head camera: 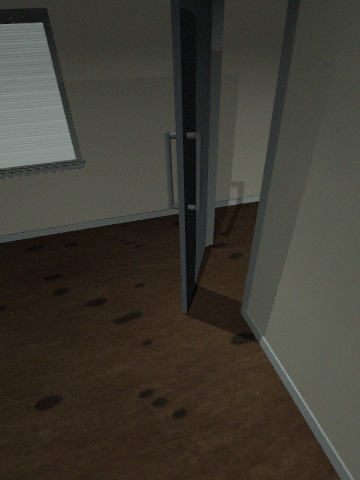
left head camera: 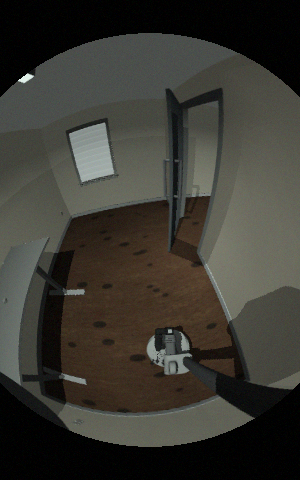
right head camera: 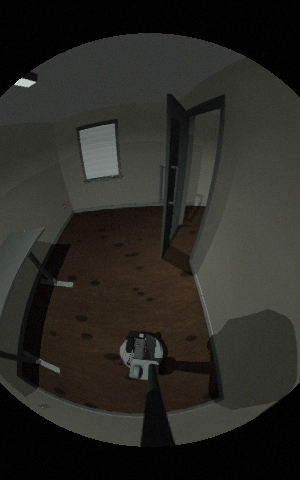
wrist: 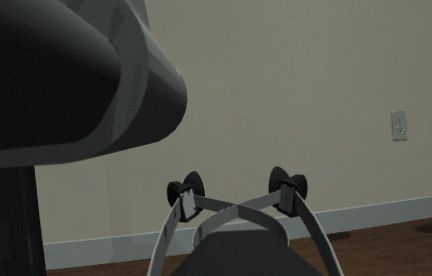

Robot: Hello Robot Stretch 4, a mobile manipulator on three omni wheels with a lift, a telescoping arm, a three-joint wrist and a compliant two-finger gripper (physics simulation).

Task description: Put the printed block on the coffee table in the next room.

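Frame: origin at the robot's base, x ahead, y left, z up, level; centimetres.
Seen in the pictures: gripper, fingertip midpoint: (left head camera: 157,365) (right head camera: 125,366) (wrist: 236,185).
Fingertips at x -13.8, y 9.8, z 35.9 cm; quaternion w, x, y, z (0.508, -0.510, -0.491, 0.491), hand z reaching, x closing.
A point is followed by its place in that frame.
My gripper (wrist: 236,185) {x -13.8, y 9.8, z 35.9 cm} is open in the wrist view. Its two dark fingertips stand well apart, with pale wall and nothing held between them. The printed block and the coffee table do not show in these views. A grey door (head camera: 189,100) {x 148.7, y -18.9, z 142.5 cm} (left head camera: 175,130) {x 153.0, y -20.5, z 158.9 cm} (right head camera: 173,140) {x 145.4, y -17.8, z 154.2 cm} with bar handles stands swung open into this room, seen nearly edge-on. The doorway is just right of it, and its grey frame (head camera: 272,150) {x 125.2, y -56.1, z 121.5 cm} (left head camera: 218,135) {x 128.2, y -55.5, z 157.9 cm} (right head camera: 220,135) {x 125.4, y -56.1, z 165.9 cm} is nearest the right wall. A strip of floor and pale wall shows through the opening.
A white-topped table (left head camera: 25,280) {x 32.2, y 107.3, z 92.2 cm} (right head camera: 17,255) {x 40.8, y 115.8, z 92.2 cm} on T-shaped legs stands at the left. A window (head camera: 35,95) {x 278.6, y 107.7, z 145.1 cm} (left head camera: 93,152) {x 276.8, y 118.5, z 139.1 cm} (right head camera: 101,151) {x 277.0, y 116.8, z 139.3 cm} is in the far wall. The right wall (head camera: 320,250) {x 83.4, y -64.5, z 90.9 cm} runs close beside my path side. An outlet (wrist: 399,126) {x -98.0, y 80.8, z 36.6 cm} is on the wall in the wrist view.
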